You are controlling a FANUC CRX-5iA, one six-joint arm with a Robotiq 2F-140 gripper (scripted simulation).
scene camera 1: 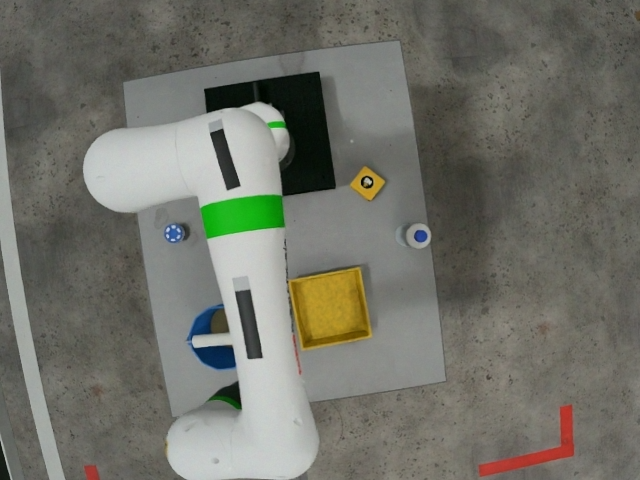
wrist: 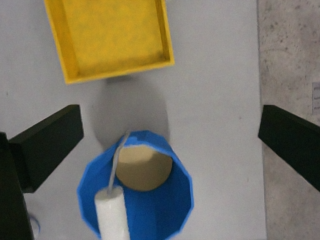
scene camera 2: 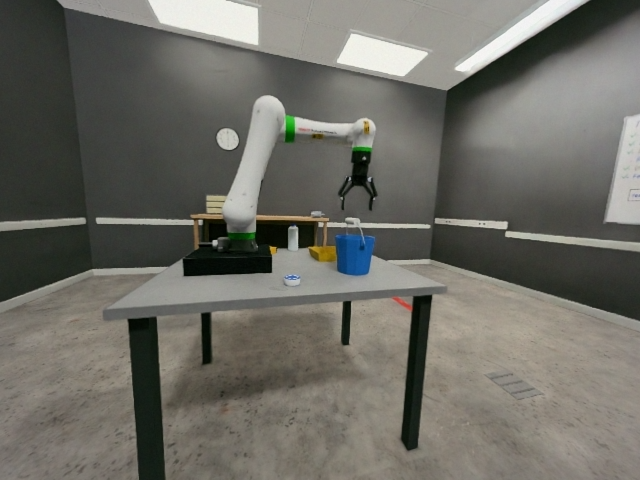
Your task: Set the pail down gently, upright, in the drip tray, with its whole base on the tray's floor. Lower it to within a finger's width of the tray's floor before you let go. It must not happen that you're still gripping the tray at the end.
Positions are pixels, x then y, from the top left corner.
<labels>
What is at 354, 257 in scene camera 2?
A blue pail.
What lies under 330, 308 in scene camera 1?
A yellow drip tray.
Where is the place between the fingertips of the gripper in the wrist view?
At 170, 121
</labels>
